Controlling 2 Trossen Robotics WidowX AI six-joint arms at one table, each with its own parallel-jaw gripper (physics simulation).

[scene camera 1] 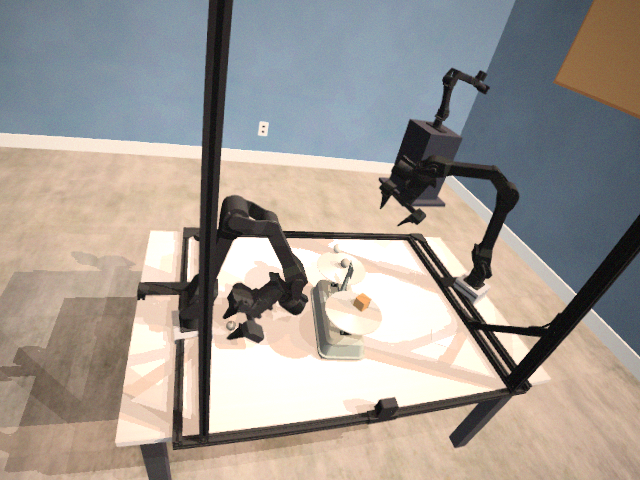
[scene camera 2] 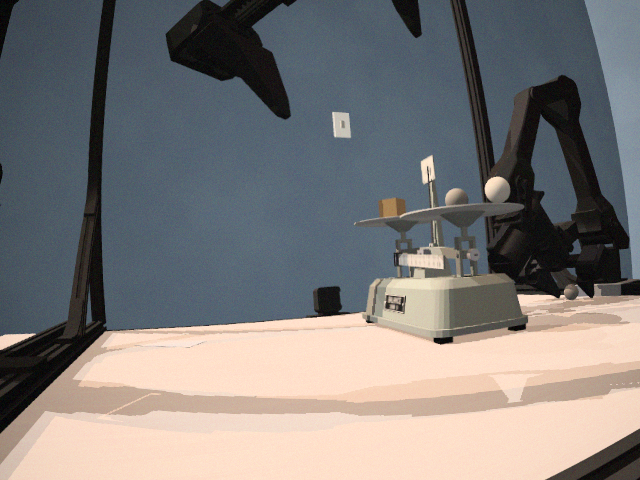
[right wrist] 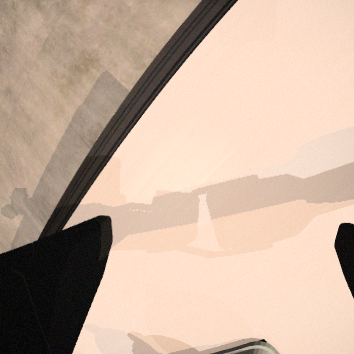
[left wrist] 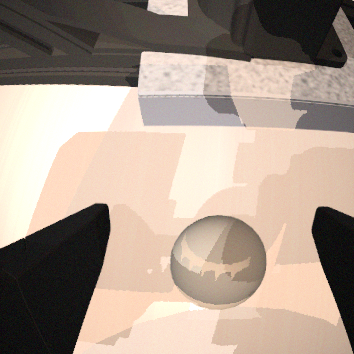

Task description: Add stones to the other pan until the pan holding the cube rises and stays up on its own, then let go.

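Pixels of known places: left gripper, fingertip midpoint: (scene camera 1: 225, 328) (scene camera 2: 575, 296) (left wrist: 215, 218); right gripper, fingertip midpoint: (scene camera 1: 388, 217) (scene camera 2: 347, 75) (right wrist: 230, 233); left arm's base, link origin: (scene camera 1: 192, 322) (scene camera 2: 607, 282) (left wrist: 259, 9); right arm's base, link origin: (scene camera 1: 473, 282).
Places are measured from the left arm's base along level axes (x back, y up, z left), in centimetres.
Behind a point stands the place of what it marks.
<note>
An orange cube (scene camera 1: 361, 302) {x -40.4, y 16.2, z -15.0 cm} (scene camera 2: 391, 207) {x -42.5, y 15.1, z -12.6 cm} sits on the near pan (scene camera 1: 343, 321) {x -34.6, y 13.4, z -17.9 cm} of the green balance scale (scene camera 1: 341, 351) {x -37.0, y 1.3, z -18.5 cm} (scene camera 2: 480, 304) {x -45.1, y 1.6, z 6.4 cm}. A grey-brown stone (scene camera 1: 344, 262) {x -43.8, y 14.5, z 2.6 cm} (scene camera 2: 456, 196) {x -45.5, y 13.9, z 4.2 cm} and a pale stone (scene camera 1: 337, 248) {x -44.5, y 14.4, z 9.4 cm} (scene camera 2: 497, 189) {x -46.3, y 13.5, z 11.1 cm} sit on the other pan (scene camera 1: 325, 267) {x -38.5, y 12.3, z 3.6 cm} (scene camera 2: 429, 212) {x -49.2, y 12.1, z 3.4 cm}, the pale one near its rim. I cannot surely tell which pan is higher. My left gripper (scene camera 1: 227, 327) {x -8.8, y -1.7, z -2.4 cm} (scene camera 2: 574, 297) {x -8.8, y -1.7, z -2.4 cm} (left wrist: 215, 218) {x -8.8, y -1.7, z -2.4 cm} is open low at the table, its fingers apart on either side of a round grey stone (left wrist: 218, 261) {x -10.4, y 0.6, z -2.6 cm}. My right gripper (scene camera 1: 390, 216) {x -70.3, y 16.7, z 22.0 cm} (scene camera 2: 351, 76) {x -70.3, y 16.7, z 22.0 cm} (right wrist: 230, 233) {x -70.3, y 16.7, z 22.0 cm} is open and empty, high up.
Black frame rails edge the white table (scene camera 1: 289, 397) {x -20.1, y -2.1, z -26.3 cm}, with an upright post (scene camera 1: 209, 155) {x 1.3, y 63.3, z -31.7 cm} in front of my left arm. A small black box (scene camera 1: 386, 408) {x -40.2, y 3.0, z -37.6 cm} (scene camera 2: 327, 300) {x -42.2, y 0.9, z -35.2 cm} sits on the front rail. The left arm's base block (left wrist: 190, 110) {x -5.0, y -1.1, z -3.2 cm} lies just beyond the grey stone.
</note>
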